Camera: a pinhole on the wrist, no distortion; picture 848 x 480 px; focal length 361.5 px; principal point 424.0 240.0 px. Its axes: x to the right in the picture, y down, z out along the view. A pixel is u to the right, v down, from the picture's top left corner.
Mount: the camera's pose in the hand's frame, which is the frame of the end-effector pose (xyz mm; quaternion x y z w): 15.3 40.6 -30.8 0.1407 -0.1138 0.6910 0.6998
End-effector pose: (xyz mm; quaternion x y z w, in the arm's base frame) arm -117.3 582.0 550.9 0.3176 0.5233 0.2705 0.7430
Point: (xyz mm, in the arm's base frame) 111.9 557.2 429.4
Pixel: 326.4 103.3
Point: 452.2 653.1 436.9
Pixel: 477.2 68.5
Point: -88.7 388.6 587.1
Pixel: outside the picture
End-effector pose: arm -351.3 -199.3 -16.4 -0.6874 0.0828 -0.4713 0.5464
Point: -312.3 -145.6 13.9
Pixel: 322.9 285.4
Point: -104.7 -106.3 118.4
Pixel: 446.0 89.8
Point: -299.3 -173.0 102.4
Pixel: 189.8 78.7
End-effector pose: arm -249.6 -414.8 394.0 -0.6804 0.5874 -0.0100 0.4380
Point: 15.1 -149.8 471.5
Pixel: 254.4 441.4
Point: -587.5 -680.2 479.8
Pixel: behind the camera
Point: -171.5 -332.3 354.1
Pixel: 385.9 337.7
